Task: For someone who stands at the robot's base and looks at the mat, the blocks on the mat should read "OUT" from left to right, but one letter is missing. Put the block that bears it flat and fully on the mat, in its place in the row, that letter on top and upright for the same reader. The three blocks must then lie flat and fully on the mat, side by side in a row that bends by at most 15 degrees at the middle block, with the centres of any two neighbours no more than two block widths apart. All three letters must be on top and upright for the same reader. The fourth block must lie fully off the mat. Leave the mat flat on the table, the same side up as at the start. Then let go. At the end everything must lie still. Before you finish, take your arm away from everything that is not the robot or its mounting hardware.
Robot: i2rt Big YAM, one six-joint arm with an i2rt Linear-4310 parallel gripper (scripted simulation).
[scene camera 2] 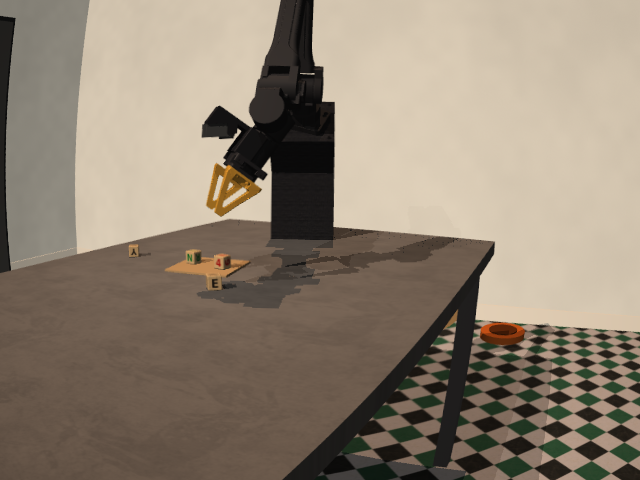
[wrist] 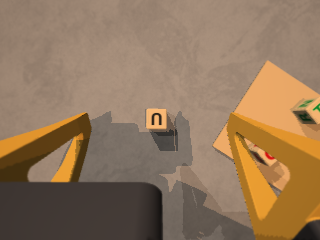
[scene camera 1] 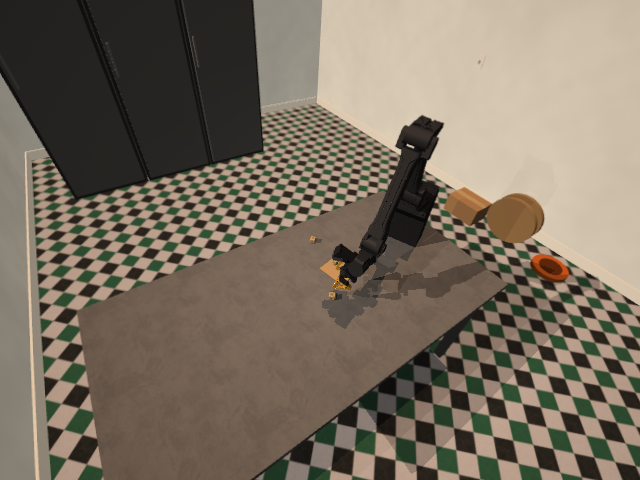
Labels:
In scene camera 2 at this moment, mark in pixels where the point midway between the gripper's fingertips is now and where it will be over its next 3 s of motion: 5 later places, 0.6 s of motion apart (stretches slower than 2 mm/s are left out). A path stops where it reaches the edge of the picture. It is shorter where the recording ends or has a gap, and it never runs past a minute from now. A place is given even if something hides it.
My gripper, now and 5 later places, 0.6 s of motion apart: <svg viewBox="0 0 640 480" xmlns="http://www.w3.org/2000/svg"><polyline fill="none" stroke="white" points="212,211 217,209 222,199 209,199 192,197 169,202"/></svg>

